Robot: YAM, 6 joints.
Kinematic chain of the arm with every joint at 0, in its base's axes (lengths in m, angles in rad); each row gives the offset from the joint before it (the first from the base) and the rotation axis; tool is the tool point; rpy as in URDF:
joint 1: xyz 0 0 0.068 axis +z
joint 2: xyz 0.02 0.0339 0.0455 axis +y
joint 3: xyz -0.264 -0.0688 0 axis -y
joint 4: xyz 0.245 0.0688 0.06 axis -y
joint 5: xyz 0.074 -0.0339 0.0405 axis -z
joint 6: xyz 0.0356 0 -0.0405 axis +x
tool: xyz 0 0 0 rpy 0 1.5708 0
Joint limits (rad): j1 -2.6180..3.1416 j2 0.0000..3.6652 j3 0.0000..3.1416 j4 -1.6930..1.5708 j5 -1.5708..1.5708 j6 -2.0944..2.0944
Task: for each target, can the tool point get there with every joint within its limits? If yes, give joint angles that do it. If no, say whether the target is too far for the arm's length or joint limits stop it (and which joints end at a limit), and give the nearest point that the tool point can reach.
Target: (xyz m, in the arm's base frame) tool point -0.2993 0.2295 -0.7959
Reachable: no: too far | nearest point -0.2441 0.1872 -0.3755 | short by 0.426 m
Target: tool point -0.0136 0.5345 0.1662
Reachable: yes | joints 1.6495 2.7411 2.6707 -1.2660 0.9245 0.9241
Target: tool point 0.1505 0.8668 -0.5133
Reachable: no: too far | nearest point 0.0912 0.5255 -0.2417 | short by 0.440 m
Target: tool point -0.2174 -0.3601 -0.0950
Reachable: yes | joints -2.0402 2.8908 1.3067 1.2708 1.0575 0.8367
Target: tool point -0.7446 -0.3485 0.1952
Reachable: no: too far | nearest point -0.5605 -0.3107 0.1770 | short by 0.189 m
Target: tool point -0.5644 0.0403 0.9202
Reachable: no: too far | nearest point -0.3698 0.0264 0.6318 | short by 0.348 m
